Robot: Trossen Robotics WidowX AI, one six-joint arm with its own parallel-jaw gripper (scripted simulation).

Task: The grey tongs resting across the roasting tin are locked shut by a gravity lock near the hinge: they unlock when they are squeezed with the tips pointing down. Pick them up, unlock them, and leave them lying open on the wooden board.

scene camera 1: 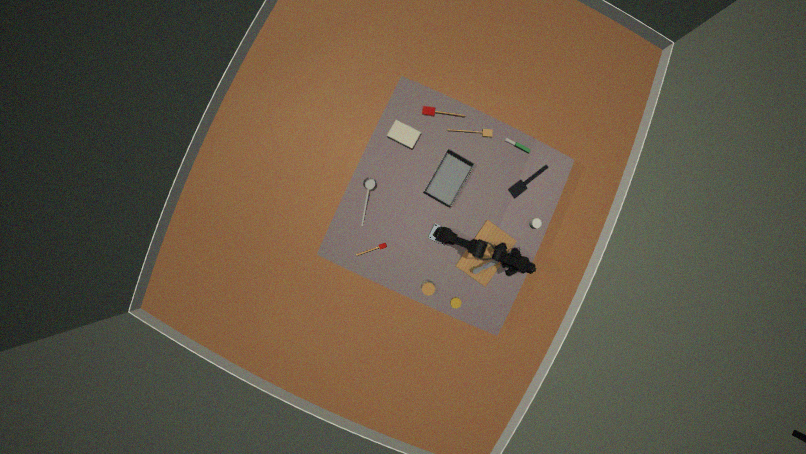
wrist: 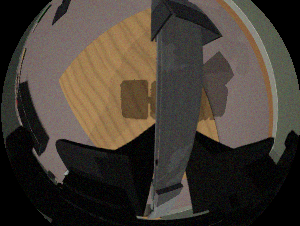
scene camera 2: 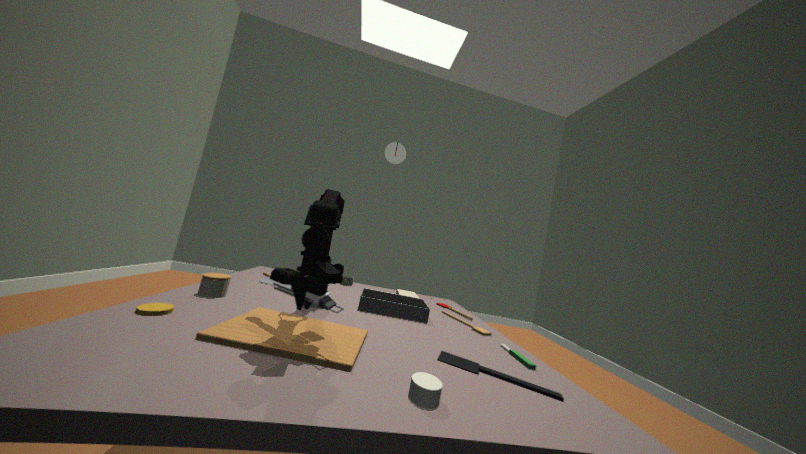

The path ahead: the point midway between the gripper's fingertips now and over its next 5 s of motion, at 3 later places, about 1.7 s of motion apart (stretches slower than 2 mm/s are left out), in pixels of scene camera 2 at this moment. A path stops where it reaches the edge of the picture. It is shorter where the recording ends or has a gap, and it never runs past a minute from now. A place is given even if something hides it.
My gripper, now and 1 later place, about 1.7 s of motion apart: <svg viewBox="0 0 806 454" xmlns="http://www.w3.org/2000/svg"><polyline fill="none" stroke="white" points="302,309 333,306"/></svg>
